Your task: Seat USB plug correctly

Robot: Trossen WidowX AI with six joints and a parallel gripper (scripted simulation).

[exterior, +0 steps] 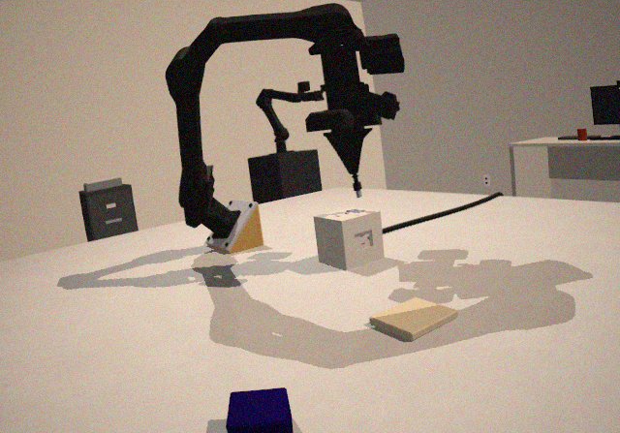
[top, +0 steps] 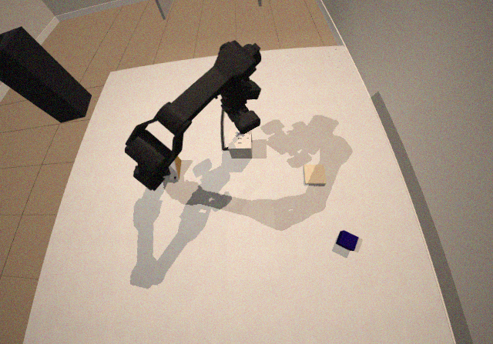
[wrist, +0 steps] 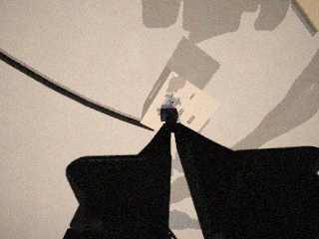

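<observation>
Right now the dark USB plug is 20 mm below my gripper tip. From my gripper tip the other things lie so: dark blue block 260 mm ahead, 400 mm to the right, 120 mm below; flat tan pad 230 mm ahead, 170 mm to the right, 130 mm below; USB socket 70 mm below.
</observation>
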